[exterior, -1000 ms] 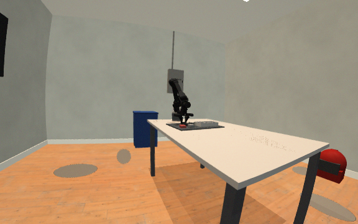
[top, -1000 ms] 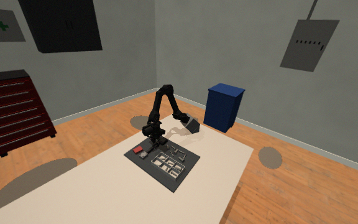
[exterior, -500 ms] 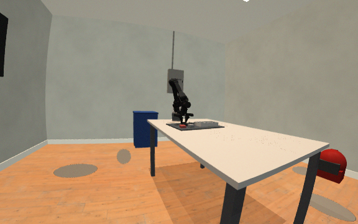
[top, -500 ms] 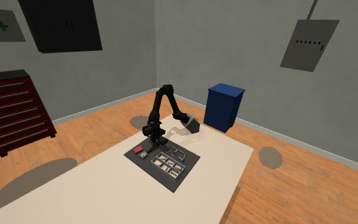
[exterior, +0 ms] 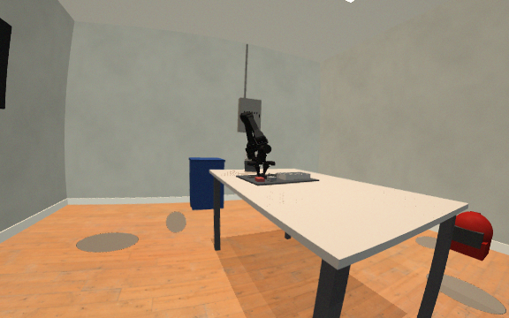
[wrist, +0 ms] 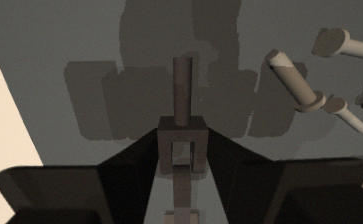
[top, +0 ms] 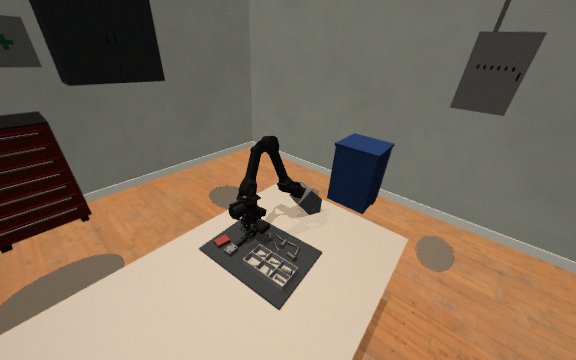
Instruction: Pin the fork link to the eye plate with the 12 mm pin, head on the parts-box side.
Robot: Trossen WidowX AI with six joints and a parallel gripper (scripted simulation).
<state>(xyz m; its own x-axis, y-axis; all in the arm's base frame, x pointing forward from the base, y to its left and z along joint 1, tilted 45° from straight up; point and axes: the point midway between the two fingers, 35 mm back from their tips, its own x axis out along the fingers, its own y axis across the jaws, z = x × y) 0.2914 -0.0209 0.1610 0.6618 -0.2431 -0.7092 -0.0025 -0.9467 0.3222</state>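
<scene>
My hand is 3 cm above the fork link. The rest, counted from my hand: eye plate: 6 cm ahead, 3 cm below; dark mat: 10 cm to the left, 5 cm below, 5 cm ahead; grey block: 14 cm ahead, 2 cm below.
</scene>
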